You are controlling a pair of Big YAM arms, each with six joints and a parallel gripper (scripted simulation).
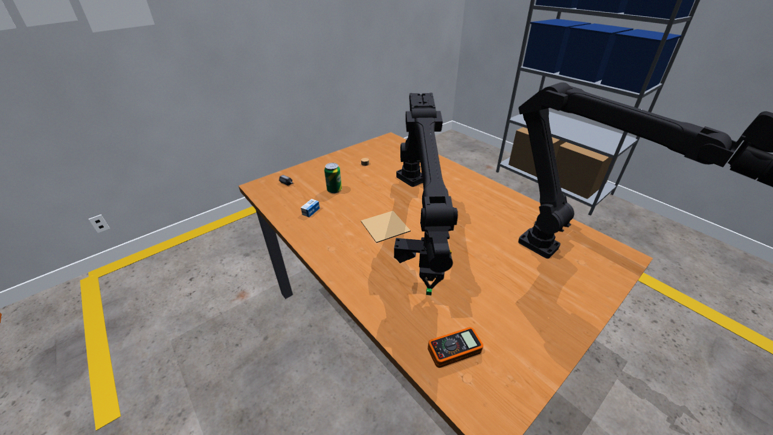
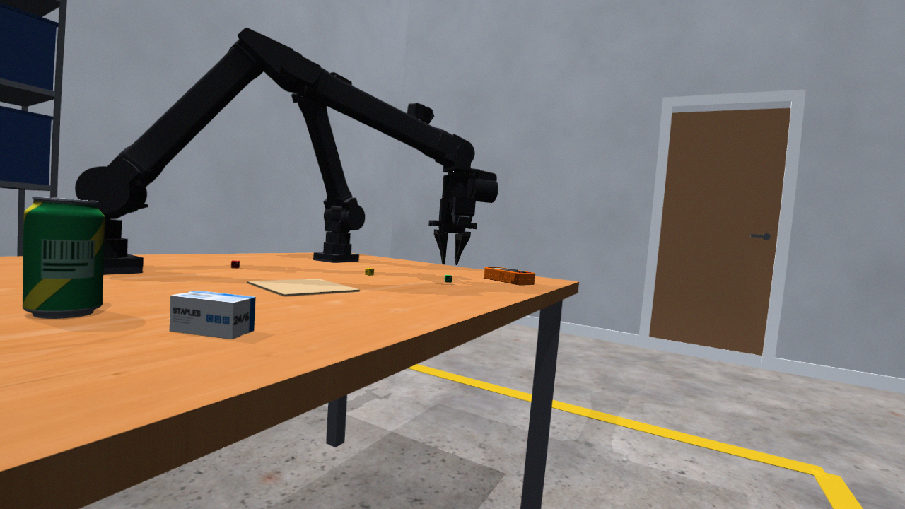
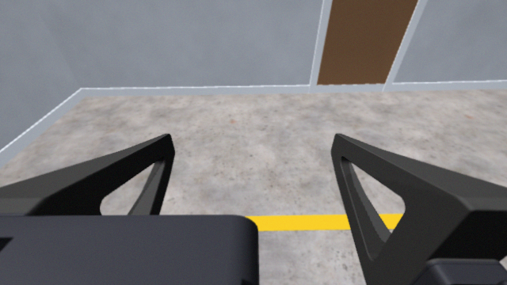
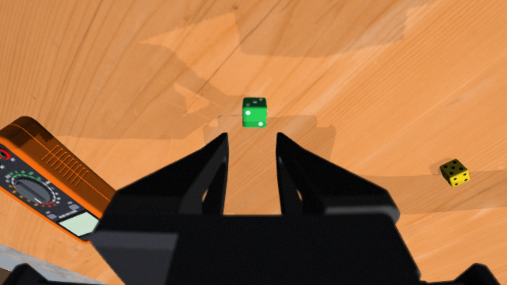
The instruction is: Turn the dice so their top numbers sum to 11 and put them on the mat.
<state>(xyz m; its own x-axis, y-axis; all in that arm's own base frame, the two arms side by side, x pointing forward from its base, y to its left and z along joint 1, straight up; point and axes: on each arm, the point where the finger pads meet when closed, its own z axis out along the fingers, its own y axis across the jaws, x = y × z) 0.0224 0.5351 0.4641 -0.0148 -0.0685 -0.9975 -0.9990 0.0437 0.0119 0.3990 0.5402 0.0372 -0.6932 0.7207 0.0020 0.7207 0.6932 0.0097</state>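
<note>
Now: right hand 40 mm above the green die. Also, from my right hand: yellow die: 180 mm behind, 70 mm to the right, 40 mm below; tan mat: 330 mm to the right, 120 mm behind, 50 mm below; red die: 410 mm behind, 250 mm to the right, 40 mm below.
</note>
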